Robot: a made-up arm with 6 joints.
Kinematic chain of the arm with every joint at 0, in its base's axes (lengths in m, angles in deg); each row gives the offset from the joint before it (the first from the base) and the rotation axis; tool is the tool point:
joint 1: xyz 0 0 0.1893 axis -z
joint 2: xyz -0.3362 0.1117 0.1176 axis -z
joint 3: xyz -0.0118 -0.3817 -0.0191 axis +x
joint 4: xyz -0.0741 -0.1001 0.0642 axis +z
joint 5: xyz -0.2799 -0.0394 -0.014 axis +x
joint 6: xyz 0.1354 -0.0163 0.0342 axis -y
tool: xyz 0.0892 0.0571 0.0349
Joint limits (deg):
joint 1: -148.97..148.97
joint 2: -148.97..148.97
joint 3: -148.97..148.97
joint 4: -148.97..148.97
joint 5: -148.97..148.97
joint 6: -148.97..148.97
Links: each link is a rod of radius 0.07 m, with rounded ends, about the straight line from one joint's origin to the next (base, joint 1, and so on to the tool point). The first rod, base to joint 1, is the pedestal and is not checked.
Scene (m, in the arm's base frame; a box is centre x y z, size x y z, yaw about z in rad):
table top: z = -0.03
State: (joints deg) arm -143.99 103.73 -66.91 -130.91 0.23 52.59
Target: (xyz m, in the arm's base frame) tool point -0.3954 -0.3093 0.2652
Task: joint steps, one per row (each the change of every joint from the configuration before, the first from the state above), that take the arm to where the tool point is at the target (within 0.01 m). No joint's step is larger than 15 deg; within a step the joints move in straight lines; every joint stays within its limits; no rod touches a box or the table.
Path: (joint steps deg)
1: 13.26 7.50 -3.54 4.15 4.67 1.43
2: 13.26 7.50 -3.54 4.15 4.68 1.42
3: 13.26 7.49 -3.55 4.15 4.67 1.43
4: 13.26 7.50 -3.54 4.15 4.67 1.42
5: 13.26 7.50 -3.54 4.14 4.68 1.43

